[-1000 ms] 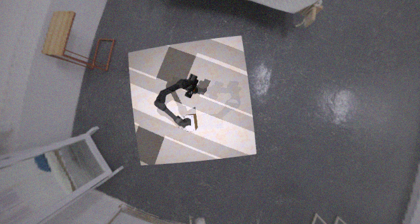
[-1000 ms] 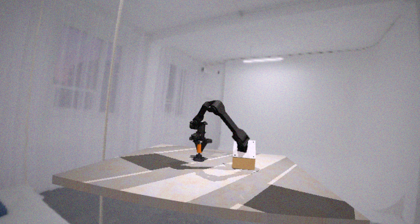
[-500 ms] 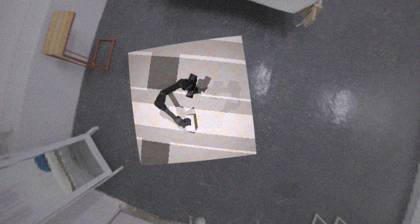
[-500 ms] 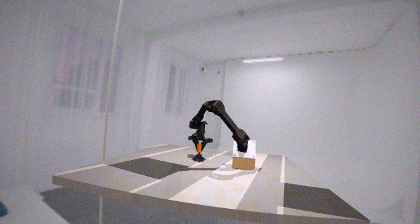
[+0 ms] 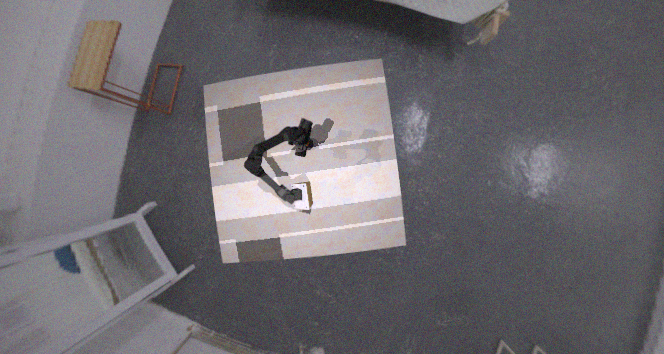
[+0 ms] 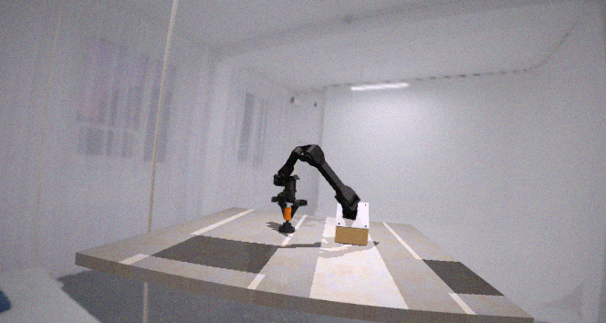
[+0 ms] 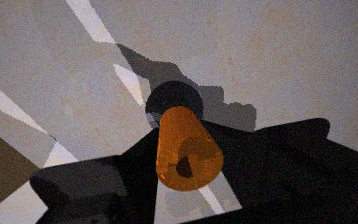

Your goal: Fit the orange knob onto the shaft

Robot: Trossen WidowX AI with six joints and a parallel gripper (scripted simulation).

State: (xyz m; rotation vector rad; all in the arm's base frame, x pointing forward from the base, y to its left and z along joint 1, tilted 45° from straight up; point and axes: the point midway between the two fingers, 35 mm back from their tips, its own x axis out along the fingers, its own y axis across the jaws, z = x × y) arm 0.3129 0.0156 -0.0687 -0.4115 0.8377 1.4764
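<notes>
The orange knob is 2 cm above my gripper tip. Also, from my gripper tip: dark round pedestal: 4 cm below.
</notes>
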